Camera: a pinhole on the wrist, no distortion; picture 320 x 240 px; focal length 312.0 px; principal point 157.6 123.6 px. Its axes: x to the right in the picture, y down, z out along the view. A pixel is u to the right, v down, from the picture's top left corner.
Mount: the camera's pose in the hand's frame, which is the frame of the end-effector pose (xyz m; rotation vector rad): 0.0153 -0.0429 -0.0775 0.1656 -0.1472 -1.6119
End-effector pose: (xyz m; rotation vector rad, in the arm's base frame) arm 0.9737 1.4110 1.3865 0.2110 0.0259 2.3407
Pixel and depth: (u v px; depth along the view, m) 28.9 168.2 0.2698
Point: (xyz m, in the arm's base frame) 0.9561 1.3603 1.5862
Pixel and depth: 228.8 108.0 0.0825
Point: 1.0220 1.4504 1.3828
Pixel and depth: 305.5 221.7 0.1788
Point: 1.0622 1.5208 1.4861
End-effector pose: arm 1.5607 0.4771 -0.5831 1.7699 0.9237 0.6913
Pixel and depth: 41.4 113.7 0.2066
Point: 1.6530 0.3834 -0.5978
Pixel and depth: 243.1 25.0 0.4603
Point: 1.6640 0.1558 -0.8679
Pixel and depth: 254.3 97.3 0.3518
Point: 1.6758 0.3081 -0.8214
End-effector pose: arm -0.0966 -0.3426 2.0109 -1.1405 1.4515 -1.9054
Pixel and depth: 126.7 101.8 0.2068
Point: 0.0294 -0.3711 2.0310
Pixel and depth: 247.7 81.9 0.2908
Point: 0.1281 -0.3436 2.1208
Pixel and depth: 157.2 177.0 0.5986
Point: 0.3538 -0.6095 2.1052
